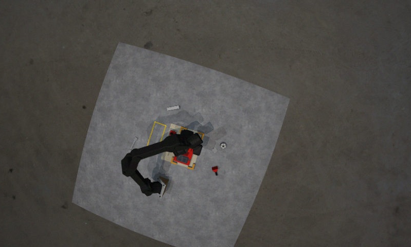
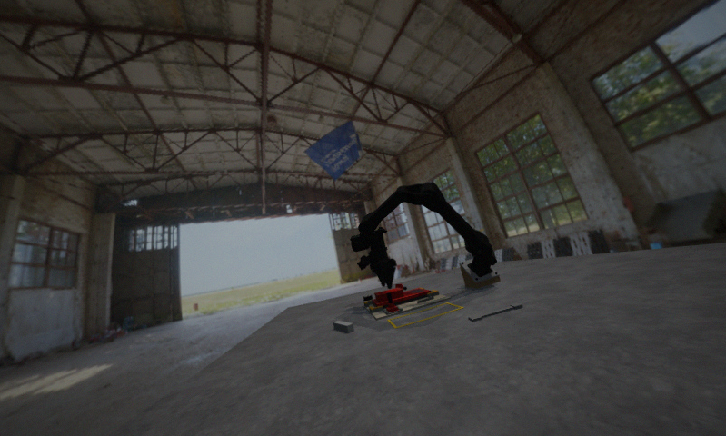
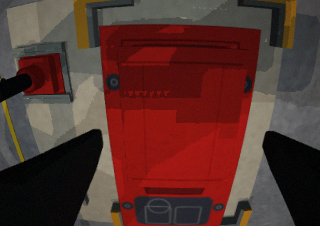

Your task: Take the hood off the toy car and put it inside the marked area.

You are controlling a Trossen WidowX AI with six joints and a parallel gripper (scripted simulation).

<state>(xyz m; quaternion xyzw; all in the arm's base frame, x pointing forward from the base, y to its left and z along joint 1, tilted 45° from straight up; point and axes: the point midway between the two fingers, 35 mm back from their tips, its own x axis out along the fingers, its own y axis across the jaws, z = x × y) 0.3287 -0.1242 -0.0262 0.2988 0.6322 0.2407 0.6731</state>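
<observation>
The red hood lies 2 cm below my gripper tip. Also, from my gripper tip: white bar 19 cm ahead, 15 cm to the left, 5 cm below.
</observation>
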